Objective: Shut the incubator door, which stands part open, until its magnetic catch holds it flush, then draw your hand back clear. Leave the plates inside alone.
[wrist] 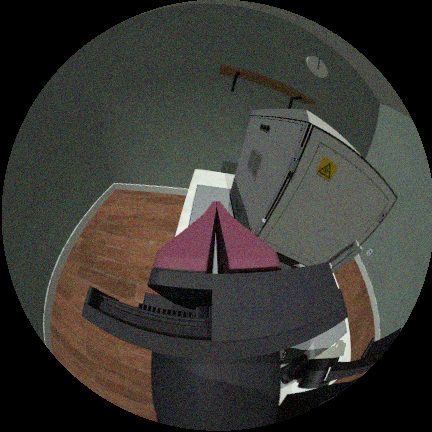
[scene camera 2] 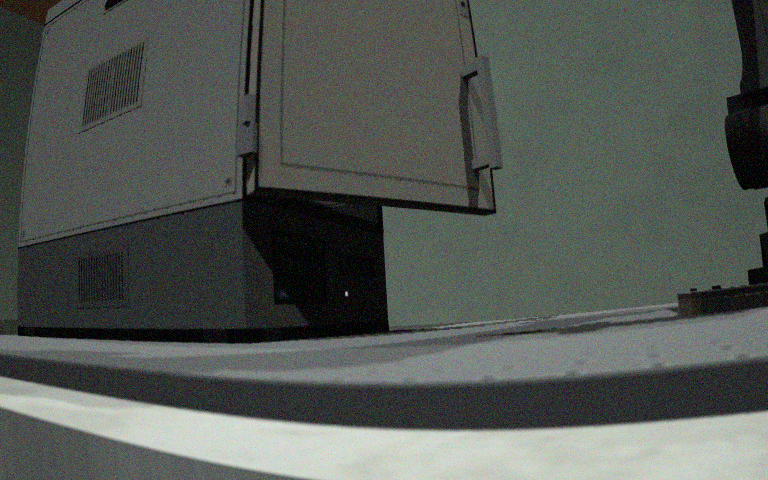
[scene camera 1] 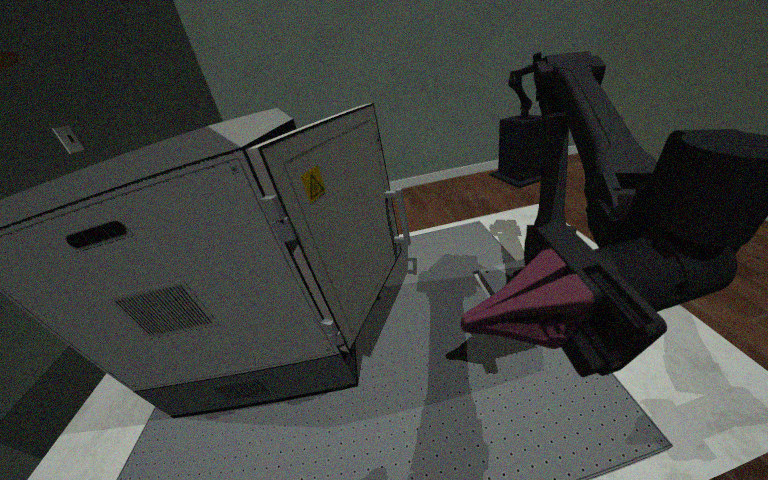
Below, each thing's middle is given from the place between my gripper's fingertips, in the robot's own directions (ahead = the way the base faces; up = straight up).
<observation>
I see my gripper 32 cm to the left of the incubator door (scene camera 2: 388, 110), 7 cm above it and 2 cm short of it.
</observation>
